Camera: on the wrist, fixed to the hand. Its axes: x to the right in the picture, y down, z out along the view.
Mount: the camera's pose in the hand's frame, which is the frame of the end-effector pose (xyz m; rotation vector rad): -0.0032 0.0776 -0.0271 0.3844 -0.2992 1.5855
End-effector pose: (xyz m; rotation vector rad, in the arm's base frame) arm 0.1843 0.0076 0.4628 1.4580 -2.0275 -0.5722
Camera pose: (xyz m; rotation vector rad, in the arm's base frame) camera 0.1484 0.0346 0.5317 -0.4193 -2.7907 0.3274
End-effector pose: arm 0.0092 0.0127 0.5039 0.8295 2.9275 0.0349
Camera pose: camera 0.0497 0.0772 0.5349 2.5656 1.3324 -0.4652
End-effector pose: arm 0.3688 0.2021 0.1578 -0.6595 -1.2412 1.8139
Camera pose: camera 0.3658 0.1991 0.0756 0.9754 0.2172 -2.4365
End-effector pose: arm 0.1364 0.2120 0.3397 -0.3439 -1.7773 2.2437
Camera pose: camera 0.1444 0.2186 0.2581 0.9266 0.5153 -1.7574
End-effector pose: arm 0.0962 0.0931 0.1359 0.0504 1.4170 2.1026
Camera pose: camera 0.0543 0.0493 0.1915 -1.4549 -1.1810 -1.7378
